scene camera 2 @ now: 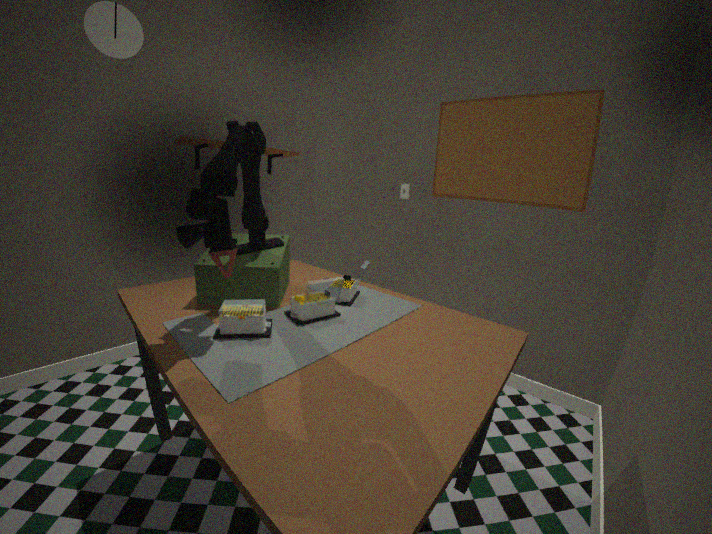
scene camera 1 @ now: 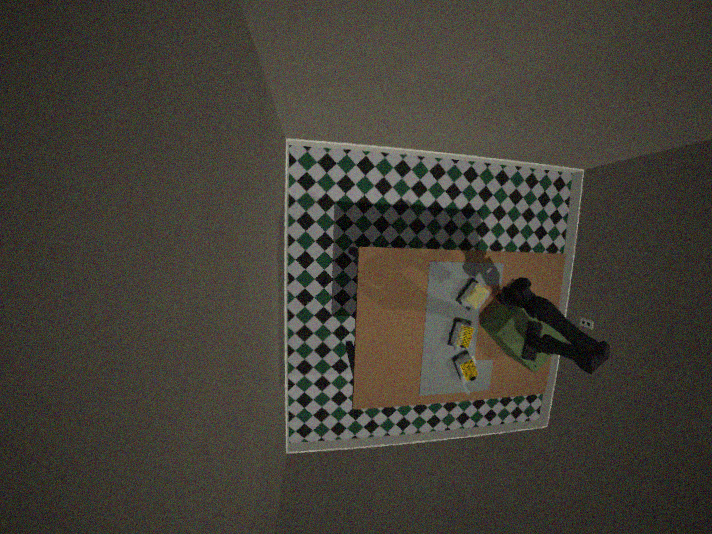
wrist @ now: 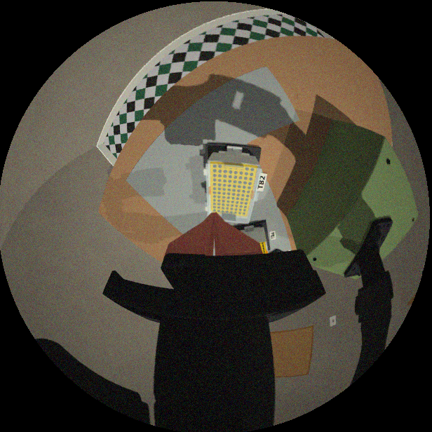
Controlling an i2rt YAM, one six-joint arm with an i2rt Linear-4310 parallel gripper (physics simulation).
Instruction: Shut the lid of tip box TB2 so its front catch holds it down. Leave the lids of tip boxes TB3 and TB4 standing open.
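Seen in the pictures: gripper, fingertip midpoint: (scene camera 2: 227, 277) (scene camera 1: 491, 294); arm's base, origin of the base link: (scene camera 2: 257, 247) (scene camera 1: 531, 340).
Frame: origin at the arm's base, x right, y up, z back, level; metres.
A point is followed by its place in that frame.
Observation:
Tip box TB2 (scene camera 1: 474, 295) @(x 0.167, y -0.100, z -0.328 m) (scene camera 2: 242, 323) @(x 0.177, y -0.138, z -0.339 m) (wrist: 234, 190) is white on a dark base, at the near-left of the mat in scene camera 2. Its clear lid appears down over the yellow rack; whether the front catch holds cannot be told. My gripper (scene camera 2: 226, 275) @(x 0.199, y -0.014, z -0.300 m) (wrist: 213, 217) is shut and empty, red fingertips together, above TB2's level; in the wrist view the tips overlap its lower edge. The middle box (scene camera 1: 462, 333) @(x -0.026, y -0.034, z -0.386 m) (scene camera 2: 313, 308) @(x -0.045, y -0.135, z -0.349 m) (wrist: 256, 234) and the far box (scene camera 1: 466, 367) (scene camera 2: 345, 291) @(x -0.223, y -0.130, z -0.281 m) are TB3 and TB4; their bright yellow racks look uncovered, lids seemingly open.
The boxes stand on a grey-blue mat (scene camera 1: 438, 356) @(x -0.222, y -0.177, z -0.396 m) (scene camera 2: 368, 321) @(x -0.196, y -0.178, z -0.443 m) on the brown table (scene camera 1: 391, 321) @(x -0.064, y -0.181, z -0.715 m) (scene camera 2: 373, 402) @(x 0.049, y -0.181, z -0.734 m). The arm is mounted on a green block (scene camera 1: 508, 330) @(x 0.028, y -0.030, z -0.130 m) (scene camera 2: 244, 284) @(x 0.097, y -0.101, z -0.124 m) (wrist: 395, 200) beside the mat. The middle box stands close to TB2.

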